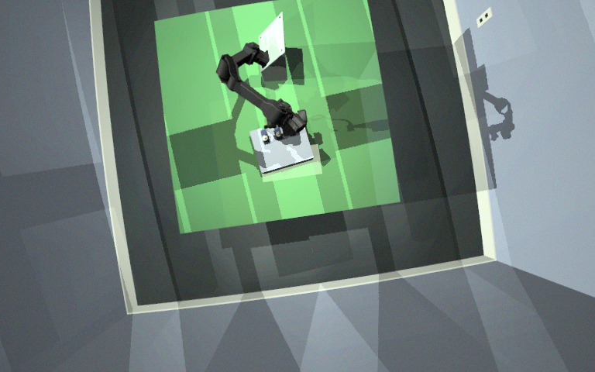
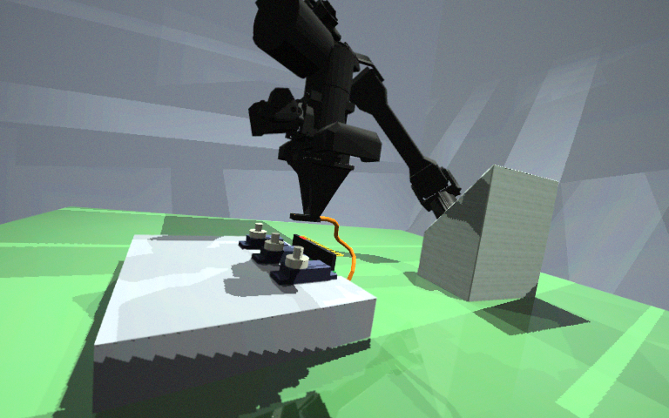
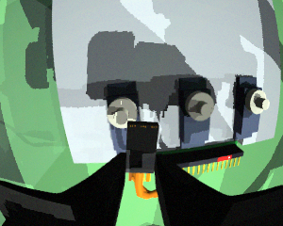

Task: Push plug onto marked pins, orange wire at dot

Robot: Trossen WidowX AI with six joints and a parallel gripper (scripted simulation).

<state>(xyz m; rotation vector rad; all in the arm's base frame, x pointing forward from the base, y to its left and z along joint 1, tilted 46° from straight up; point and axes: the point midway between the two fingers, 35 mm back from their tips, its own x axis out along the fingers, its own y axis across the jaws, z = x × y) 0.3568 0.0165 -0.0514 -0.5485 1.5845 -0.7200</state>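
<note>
Right now the red band is 100 mm to the right of my gripper tip, 50 mm below it and 40 mm behind it. Round my gripper tip: black pin strip: 60 mm to the right, 60 mm below, 40 mm behind; then grey holder: 120 mm ahead, 100 mm below, 50 mm to the right.
</note>
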